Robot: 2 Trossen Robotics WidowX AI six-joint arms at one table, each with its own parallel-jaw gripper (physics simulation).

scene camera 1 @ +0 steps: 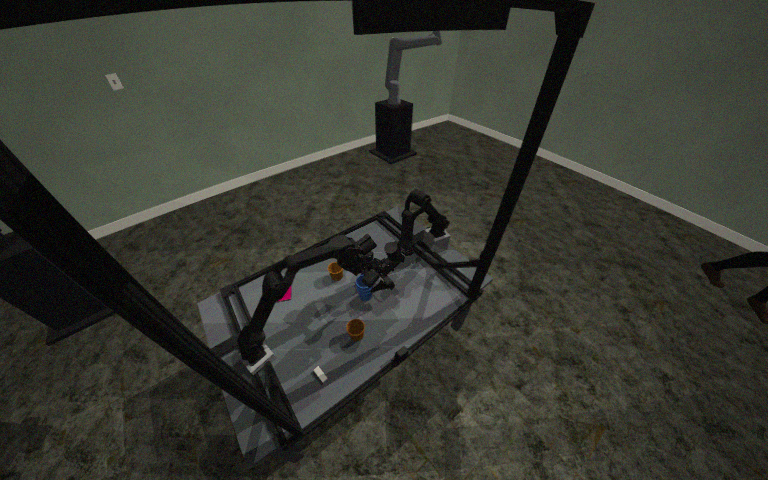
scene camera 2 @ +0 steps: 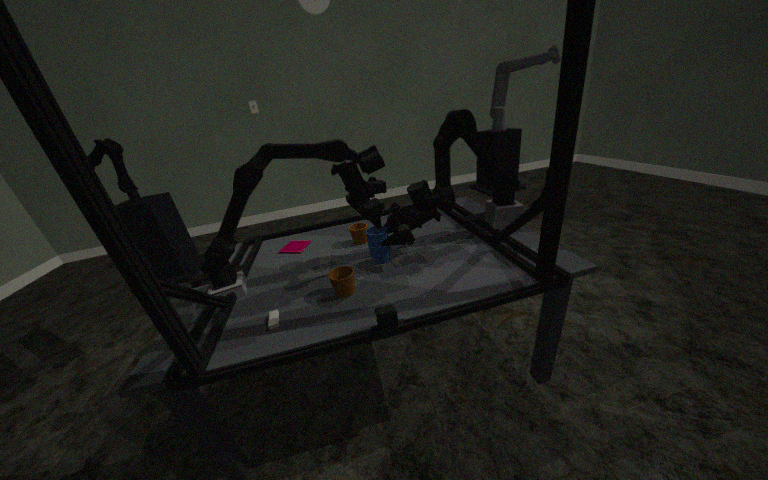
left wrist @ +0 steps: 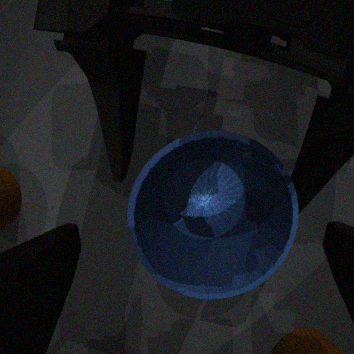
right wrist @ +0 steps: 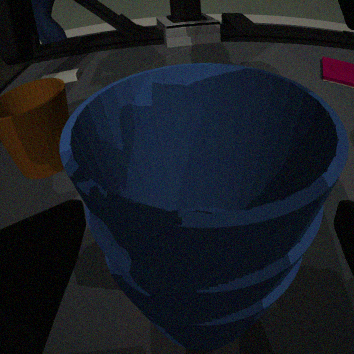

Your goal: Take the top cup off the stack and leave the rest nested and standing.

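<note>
A stack of nested blue cups stands upright on the table; the rims of the lower cups show below the top cup in the right wrist view. My left gripper is open, pointing down just above the stack, its fingers on either side of the top rim in its wrist view. My right gripper is open and comes in low from the side; its dark fingers flank the stack in the left wrist view. Whether any finger touches a cup is hidden.
An orange cup stands behind the stack and another orange cup in front. A pink pad lies left. A white block lies front left. The two grippers are very close together.
</note>
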